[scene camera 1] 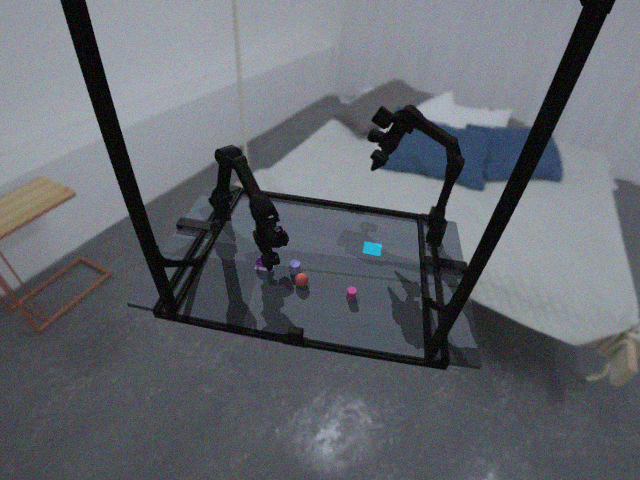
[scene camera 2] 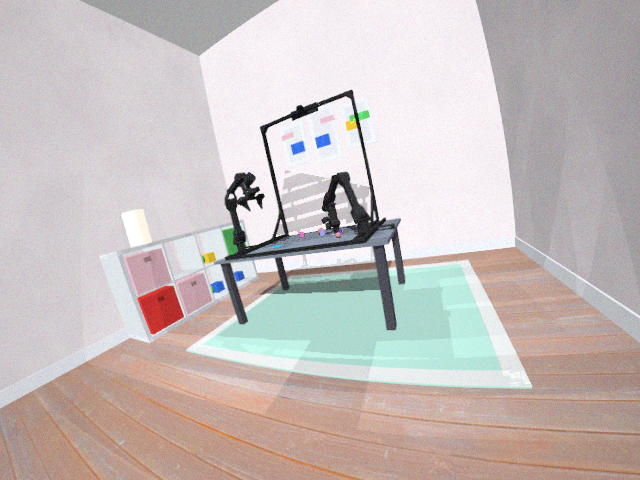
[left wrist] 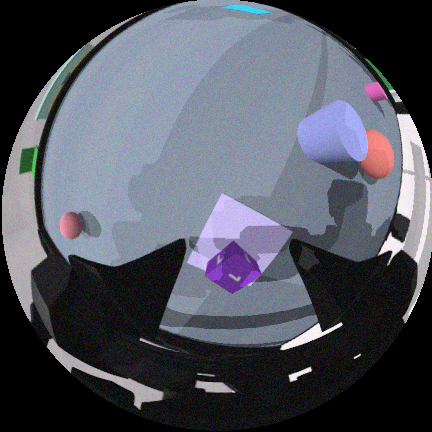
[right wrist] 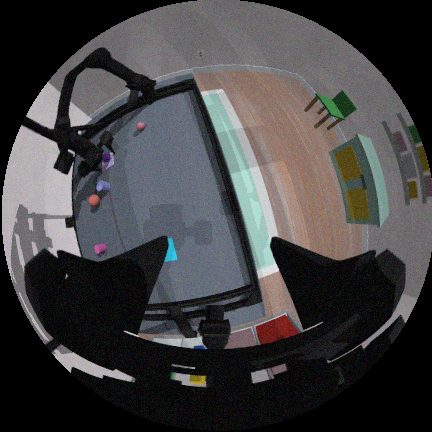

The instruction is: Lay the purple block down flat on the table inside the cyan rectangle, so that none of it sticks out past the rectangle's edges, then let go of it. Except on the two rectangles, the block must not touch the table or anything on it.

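Frame: origin at the left arm's base, x left, y back, z up, level; centimetres.
Seen in the pictures: left gripper, fingertip midpoint: [scene camera 2: 336, 232] [left wrist: 239, 244] [right wrist: 107, 161]; right gripper, fingertip midpoint: [scene camera 1: 375, 165] [scene camera 2: 256, 210] [right wrist: 220, 241]; left arm's base, origin of the base link: [scene camera 1: 222, 213] [scene camera 2: 364, 232] [right wrist: 150, 95]; right arm's base, origin of the base link: [scene camera 1: 434, 240] [scene camera 2: 242, 251] [right wrist: 214, 311].
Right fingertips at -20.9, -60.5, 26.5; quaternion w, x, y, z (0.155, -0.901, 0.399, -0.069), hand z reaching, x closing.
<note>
Offsets run from my right fingertips to a thing's top centre, as dx, dy, dz. "spot": to the spot under its first point.
The purple block @(-12.1, +51.3, -26.5) [scene camera 1: 259, 261] [left wrist: 232, 270] [right wrist: 106, 157] is at the lower part of the lavender rectangle @(spot: -11.6, +46.7, -28.3) [left wrist: 225, 212] in the left wrist view, between and beyond my left fingertips. Its underside is hidden, so I cannot tell its contact with the rectangle. My left gripper [scene camera 1: 268, 266] [left wrist: 239, 244] is open and low over the block, its fingers apart on either side and holding nothing. The cyan rectangle @(spot: -18.5, +6.1, -28.3) [scene camera 1: 372, 249] [scene camera 2: 277, 245] [left wrist: 247, 9] [right wrist: 171, 250] has nothing on it. My right gripper [scene camera 1: 373, 152] [scene camera 2: 255, 206] [right wrist: 220, 241] is open and empty, high above the table.
A blue-violet cylinder @(-19.6, +40.4, -24.3) [scene camera 1: 294, 267] [left wrist: 327, 132] stands near the left gripper, with an orange ball @(-26.7, +40.4, -23.4) [scene camera 1: 301, 280] [left wrist: 380, 154] beside it. A magenta cylinder @(-38.3, +25.5, -24.3) [scene camera 1: 352, 293] [right wrist: 100, 248] stands farther along. A pink ball @(+7.0, +47.1, -25.0) [left wrist: 71, 225] [right wrist: 141, 126] lies on the other side of the block.
</note>
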